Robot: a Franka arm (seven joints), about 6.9 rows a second.
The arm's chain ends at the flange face. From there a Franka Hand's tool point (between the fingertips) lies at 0.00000 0.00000 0.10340 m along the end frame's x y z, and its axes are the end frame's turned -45 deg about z.
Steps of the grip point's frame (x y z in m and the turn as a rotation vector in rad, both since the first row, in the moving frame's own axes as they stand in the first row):
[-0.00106, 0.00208, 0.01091, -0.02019, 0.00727, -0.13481]
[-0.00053, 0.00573, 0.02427, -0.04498, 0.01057, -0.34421]
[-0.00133, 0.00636, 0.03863, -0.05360, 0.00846, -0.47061]
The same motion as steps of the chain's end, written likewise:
[-0.00134, 0.00141, 0.01093, -0.00914, 0.01942, -0.13481]
[-0.00073, 0.00265, 0.02438, -0.02433, 0.03928, -0.34421]
[-0.00158, 0.00331, 0.03878, -0.03192, 0.04388, -0.47061]

